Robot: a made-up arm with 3 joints. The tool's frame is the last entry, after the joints.
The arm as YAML. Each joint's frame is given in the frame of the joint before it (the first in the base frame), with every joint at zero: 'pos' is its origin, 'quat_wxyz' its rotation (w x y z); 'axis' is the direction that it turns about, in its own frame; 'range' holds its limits. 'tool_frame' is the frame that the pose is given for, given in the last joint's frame.
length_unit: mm
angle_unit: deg
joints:
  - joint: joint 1
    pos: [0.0, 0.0, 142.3]
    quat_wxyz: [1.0, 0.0, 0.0, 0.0]
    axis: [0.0, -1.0, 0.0]
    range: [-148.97, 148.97]
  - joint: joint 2
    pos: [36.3, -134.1, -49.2]
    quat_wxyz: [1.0, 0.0, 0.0, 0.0]
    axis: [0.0, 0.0, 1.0]
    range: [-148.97, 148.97]
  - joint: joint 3
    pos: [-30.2, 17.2, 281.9]
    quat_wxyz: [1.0, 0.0, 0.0, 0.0]
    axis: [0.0, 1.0, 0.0]
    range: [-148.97, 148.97]
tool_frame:
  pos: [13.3, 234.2, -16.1]
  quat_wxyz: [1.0, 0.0, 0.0, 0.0]
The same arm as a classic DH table. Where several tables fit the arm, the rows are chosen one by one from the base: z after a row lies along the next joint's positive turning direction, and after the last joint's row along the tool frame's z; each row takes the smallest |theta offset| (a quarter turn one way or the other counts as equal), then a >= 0, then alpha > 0; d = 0 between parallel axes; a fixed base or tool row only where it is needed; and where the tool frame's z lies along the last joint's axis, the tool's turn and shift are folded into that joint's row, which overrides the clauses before.
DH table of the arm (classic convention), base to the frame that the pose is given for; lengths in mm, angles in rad. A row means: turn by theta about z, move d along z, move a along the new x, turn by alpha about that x. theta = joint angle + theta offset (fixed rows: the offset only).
base (fixed): a 0.0, alpha 1.5708, d 142.3, theta offset 0.0000
joint 1: a 36.3, alpha -1.5708, d 134.1, theta offset 0.0000
joint 2: a -30.2, alpha -1.5708, d 232.7, theta offset 0.0000
joint 3: a 13.3, alpha 1.5708, d 251.4, theta offset 0.0000
tool (fixed): a 0.0, alpha 0.0000, d -16.1, theta offset 0.0000
Joint limits (rad, base to tool): -2.6000..2.6000 -2.6000..2.6000 -2.6000..2.6000

